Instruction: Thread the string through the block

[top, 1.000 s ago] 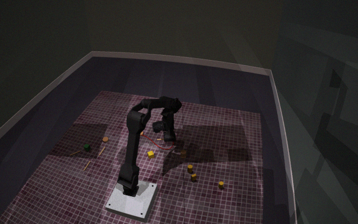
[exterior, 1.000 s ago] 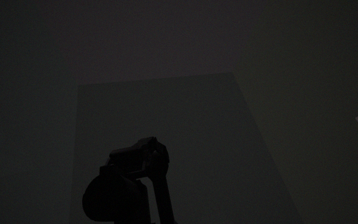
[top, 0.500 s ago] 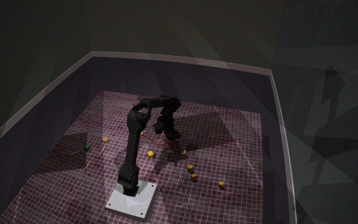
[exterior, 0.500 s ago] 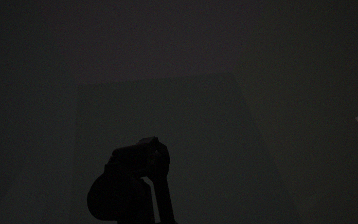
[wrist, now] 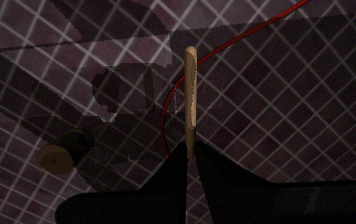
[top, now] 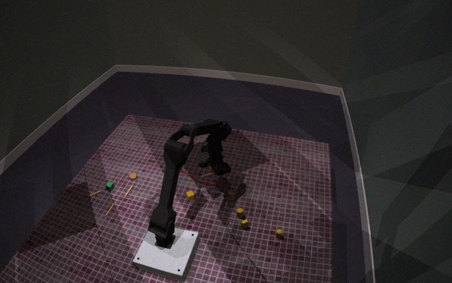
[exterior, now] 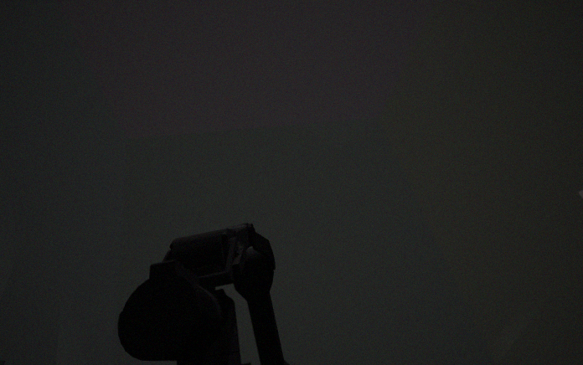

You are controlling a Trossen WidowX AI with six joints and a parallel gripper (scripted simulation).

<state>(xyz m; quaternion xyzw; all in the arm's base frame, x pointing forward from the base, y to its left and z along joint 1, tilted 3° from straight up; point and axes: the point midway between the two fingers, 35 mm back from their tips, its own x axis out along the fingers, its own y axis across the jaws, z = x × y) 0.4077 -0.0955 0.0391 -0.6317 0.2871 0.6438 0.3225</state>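
My gripper tip is now 130 mm past the yellow wooden block, 80 mm to the right of it and 40 mm above it. From my gripper tip the other things lie so: round wooden button (210 mm to the left, 50 mm below, 30 mm ahead); then thin wooden stick (10 mm to the left, 10 mm behind); then wooden cylinder (90 mm to the right, 80 mm behind, 40 mm below).
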